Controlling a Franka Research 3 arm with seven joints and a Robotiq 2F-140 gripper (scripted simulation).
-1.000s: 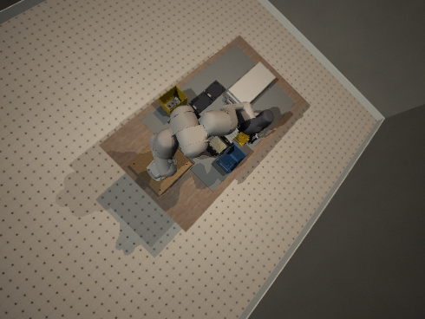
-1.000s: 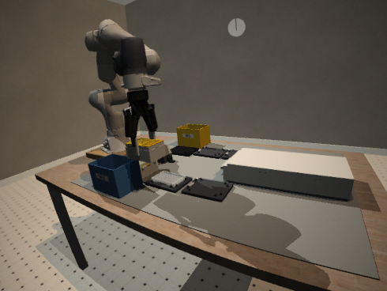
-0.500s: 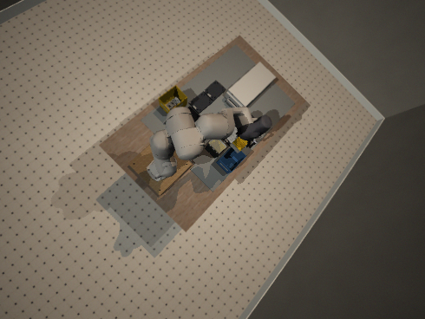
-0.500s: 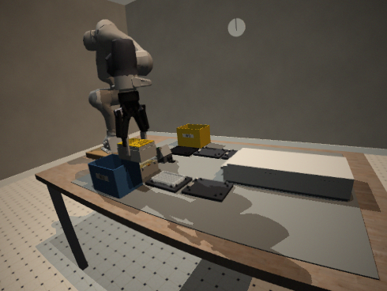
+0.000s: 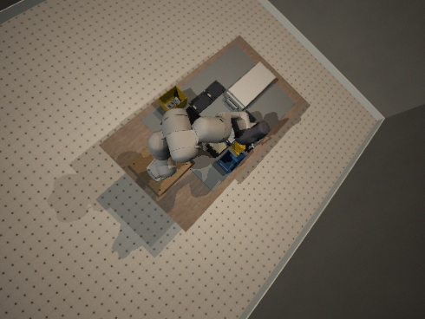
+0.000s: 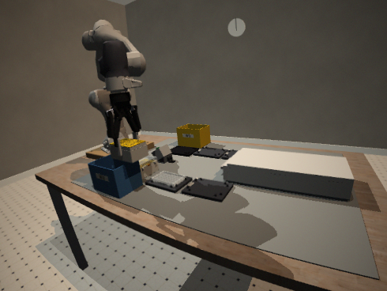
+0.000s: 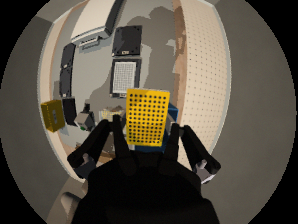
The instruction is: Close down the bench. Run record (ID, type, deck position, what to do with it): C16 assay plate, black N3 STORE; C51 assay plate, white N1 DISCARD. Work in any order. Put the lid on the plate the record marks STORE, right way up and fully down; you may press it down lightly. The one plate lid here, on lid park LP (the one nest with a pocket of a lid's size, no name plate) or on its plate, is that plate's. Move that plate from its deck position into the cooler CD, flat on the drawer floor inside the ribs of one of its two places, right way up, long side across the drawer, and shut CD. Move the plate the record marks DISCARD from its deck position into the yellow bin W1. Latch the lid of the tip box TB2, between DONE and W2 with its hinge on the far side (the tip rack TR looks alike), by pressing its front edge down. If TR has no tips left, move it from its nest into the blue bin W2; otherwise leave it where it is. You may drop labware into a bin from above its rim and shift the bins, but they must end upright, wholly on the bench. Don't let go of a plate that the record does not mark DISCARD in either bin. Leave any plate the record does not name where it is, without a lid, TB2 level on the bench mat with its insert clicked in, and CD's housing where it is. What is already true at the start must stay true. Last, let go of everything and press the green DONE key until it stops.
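Now: the blue bin W2 7 cm behind my hand, 4 cm to the right of it and 15 cm below it. The rest, counted from my hand: tip box TB2: 8 cm behind, 11 cm to the left, 14 cm below; tip rack TR: 1 cm behind, 1 cm to the right, 1 cm below; tip box lid: 8 cm behind, 11 cm to the left, 13 cm below.
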